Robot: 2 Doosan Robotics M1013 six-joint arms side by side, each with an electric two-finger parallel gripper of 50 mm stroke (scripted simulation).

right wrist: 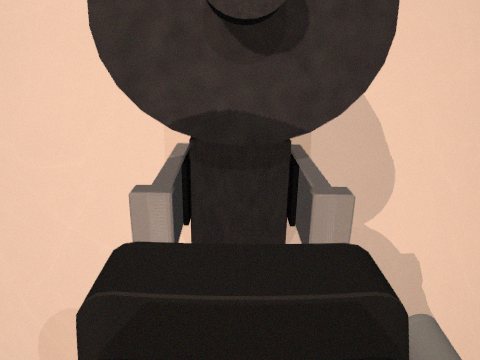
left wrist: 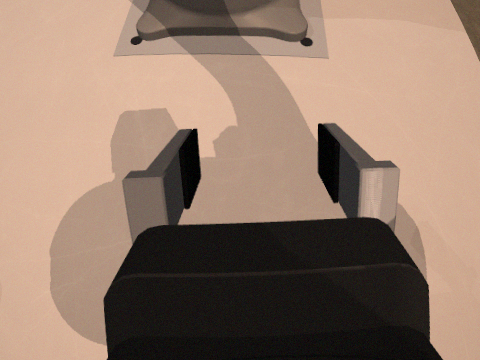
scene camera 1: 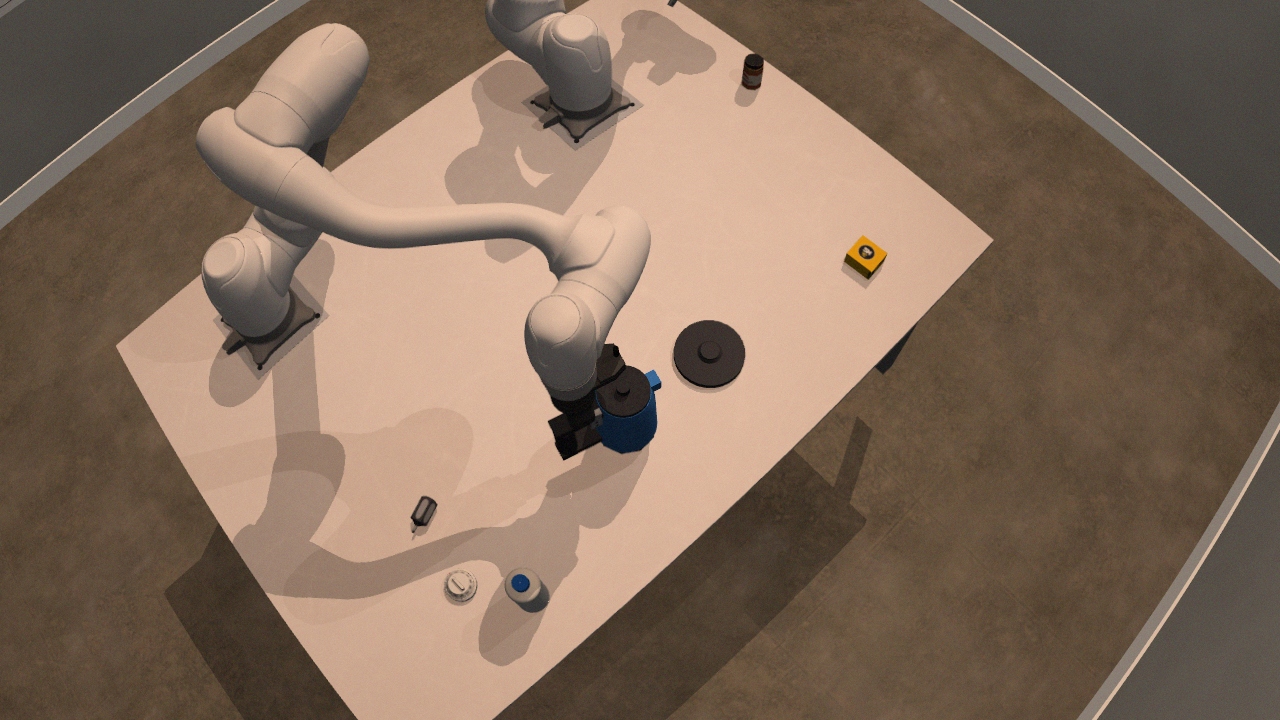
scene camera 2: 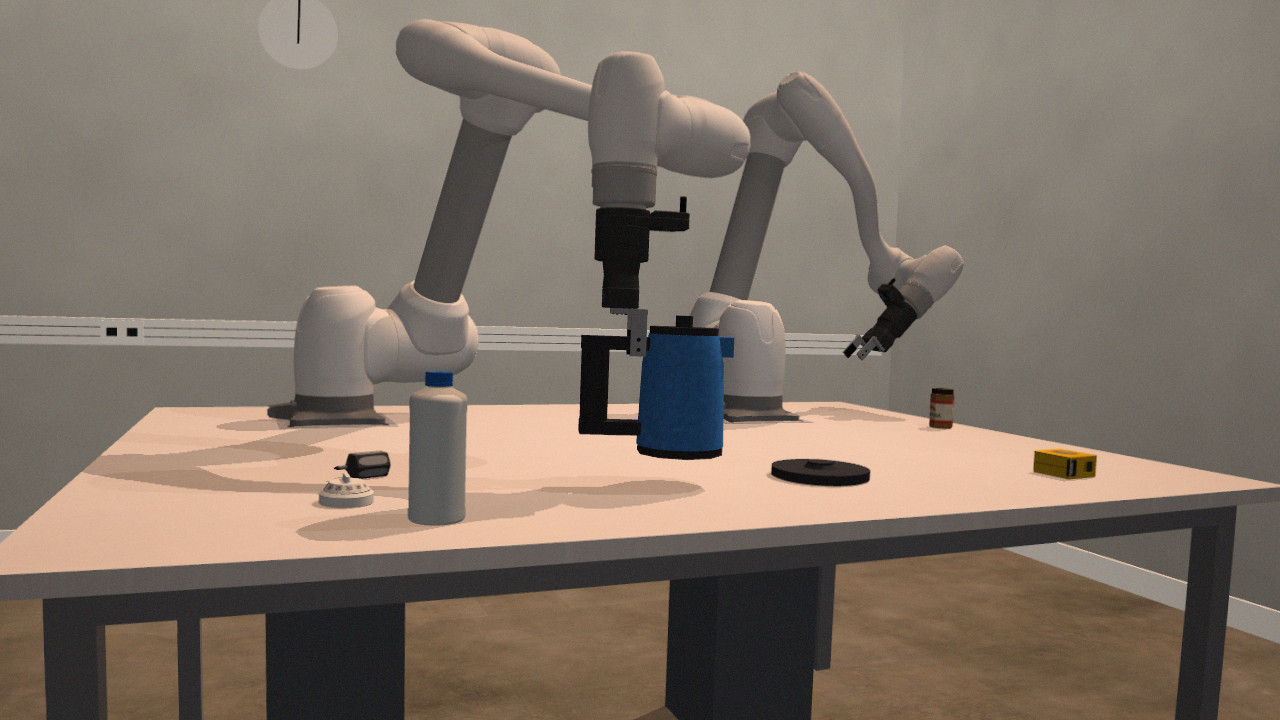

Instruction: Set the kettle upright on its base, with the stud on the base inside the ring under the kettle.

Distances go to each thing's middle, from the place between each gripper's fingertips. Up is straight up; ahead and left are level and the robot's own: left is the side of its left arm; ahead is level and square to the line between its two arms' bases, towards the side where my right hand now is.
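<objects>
The small dark tool (scene camera 2: pixel 372 464) is 360 mm to the right of my right hand, 110 mm behind it and 180 mm below it. Counted from my right hand, the white timer (scene camera 2: pixel 345 492) is 390 mm to the right, 50 mm ahead and 190 mm below. The round black base (scene camera 1: pixel 710 354) is 310 mm to the left of my right hand, 10 mm behind it and 190 mm below it. As for the blue kettle (scene camera 2: pixel 681 407), my right gripper (scene camera 2: pixel 635 355) is 30 mm to the right of the kettle, 10 mm short of it and 60 mm above it.
The small dark tool is 68 cm ahead of my left hand (scene camera 2: pixel 852 356), 122 cm to the right of it and 14 cm below it. Counted from my left hand, the blue kettle is 79 cm ahead, 83 cm to the right and 2 cm below. And then the round black base: my left hand is 55 cm to the left of the round black base, 78 cm short of it and 15 cm above it.
</objects>
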